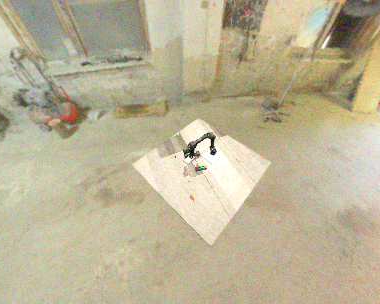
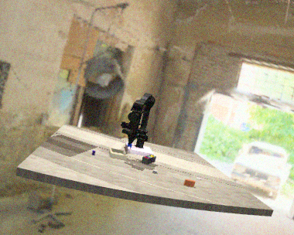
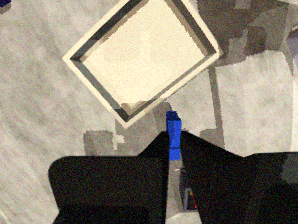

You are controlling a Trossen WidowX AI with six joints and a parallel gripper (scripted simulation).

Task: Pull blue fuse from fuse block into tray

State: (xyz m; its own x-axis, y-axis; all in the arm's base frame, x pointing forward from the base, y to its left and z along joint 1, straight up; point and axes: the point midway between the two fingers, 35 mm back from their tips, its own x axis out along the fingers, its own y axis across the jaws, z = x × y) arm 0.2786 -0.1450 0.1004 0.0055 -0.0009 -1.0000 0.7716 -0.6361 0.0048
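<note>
Now: gripper tip 2 cm past the tan tray, 6 cm to the left of it and 9 cm above it. From my gripper tip the other things lie so: purple fuse (3 cm ahead, 13 cm to the left, 7 cm below); blue fuse (1 cm below); red fuse (4 cm ahead, 12 cm to the left, 7 cm below).
</note>
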